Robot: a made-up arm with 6 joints. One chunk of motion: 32 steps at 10 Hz.
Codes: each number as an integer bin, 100 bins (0 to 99) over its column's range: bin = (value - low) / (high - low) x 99, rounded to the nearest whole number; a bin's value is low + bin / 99 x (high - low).
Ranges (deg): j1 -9..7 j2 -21..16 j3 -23..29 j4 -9..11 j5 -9..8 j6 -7..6
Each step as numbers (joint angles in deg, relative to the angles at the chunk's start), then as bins.
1 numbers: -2.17 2.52 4.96 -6.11 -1.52 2.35
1 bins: 42 63 53 14 44 71
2 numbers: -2.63 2.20 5.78 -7.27 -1.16 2.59
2 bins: 39 62 55 9 46 73
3 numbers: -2.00 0.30 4.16 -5.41 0.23 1.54
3 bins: 43 57 52 18 54 65
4 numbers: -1.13 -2.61 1.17 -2.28 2.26 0.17
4 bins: 49 49 46 33 66 55
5 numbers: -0.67 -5.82 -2.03 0.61 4.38 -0.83
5 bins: 52 41 40 48 78 47
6 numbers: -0.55 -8.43 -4.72 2.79 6.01 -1.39
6 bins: 52 34 35 58 87 43
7 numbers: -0.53 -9.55 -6.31 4.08 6.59 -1.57
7 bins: 52 31 32 65 91 41
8 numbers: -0.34 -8.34 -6.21 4.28 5.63 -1.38
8 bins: 54 34 32 66 85 43
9 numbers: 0.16 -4.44 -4.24 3.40 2.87 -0.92
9 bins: 57 44 36 61 69 46
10 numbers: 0.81 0.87 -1.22 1.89 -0.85 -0.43
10 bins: 61 59 41 54 47 50
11 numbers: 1.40 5.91 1.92 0.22 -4.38 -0.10
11 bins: 64 72 47 46 27 53
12 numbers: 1.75 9.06 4.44 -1.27 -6.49 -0.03
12 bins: 67 80 52 38 15 53
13 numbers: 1.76 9.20 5.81 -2.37 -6.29 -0.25
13 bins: 67 81 55 33 16 51
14 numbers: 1.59 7.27 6.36 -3.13 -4.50 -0.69
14 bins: 66 76 56 29 26 48
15 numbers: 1.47 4.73 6.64 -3.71 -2.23 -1.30
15 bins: 65 69 56 26 39 43
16 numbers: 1.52 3.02 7.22 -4.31 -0.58 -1.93
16 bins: 65 64 58 23 49 39
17 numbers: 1.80 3.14 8.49 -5.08 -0.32 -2.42
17 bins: 67 65 60 19 51 35
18 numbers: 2.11 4.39 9.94 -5.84 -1.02 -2.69
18 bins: 69 68 63 16 46 33
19 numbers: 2.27 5.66 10.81 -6.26 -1.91 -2.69
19 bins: 70 71 64 14 41 33
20 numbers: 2.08 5.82 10.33 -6.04 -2.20 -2.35
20 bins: 69 72 63 15 40 35
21 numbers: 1.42 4.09 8.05 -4.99 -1.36 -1.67
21 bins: 64 67 59 20 44 41
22 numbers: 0.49 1.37 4.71 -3.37 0.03 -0.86
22 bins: 59 60 53 28 53 47
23 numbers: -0.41 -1.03 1.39 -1.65 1.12 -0.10
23 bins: 53 53 46 36 59 53
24 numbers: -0.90 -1.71 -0.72 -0.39 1.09 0.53
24 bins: 50 52 42 43 59 57
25 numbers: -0.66 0.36 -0.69 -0.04 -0.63 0.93
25 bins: 52 57 42 44 49 60
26 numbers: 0.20 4.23 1.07 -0.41 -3.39 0.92
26 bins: 57 68 46 43 33 60
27 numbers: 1.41 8.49 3.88 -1.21 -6.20 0.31
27 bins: 64 79 51 39 16 56
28 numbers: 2.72 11.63 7.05 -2.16 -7.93 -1.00
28 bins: 73 87 57 34 6 46
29 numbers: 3.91 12.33 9.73 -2.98 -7.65 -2.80
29 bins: 80 89 62 30 8 32
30 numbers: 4.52 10.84 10.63 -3.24 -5.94 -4.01
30 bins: 84 85 64 29 18 23
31 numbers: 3.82 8.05 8.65 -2.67 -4.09 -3.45
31 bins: 79 78 60 31 29 27
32 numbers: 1.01 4.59 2.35 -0.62 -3.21 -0.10
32 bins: 62 68 48 41 34 53
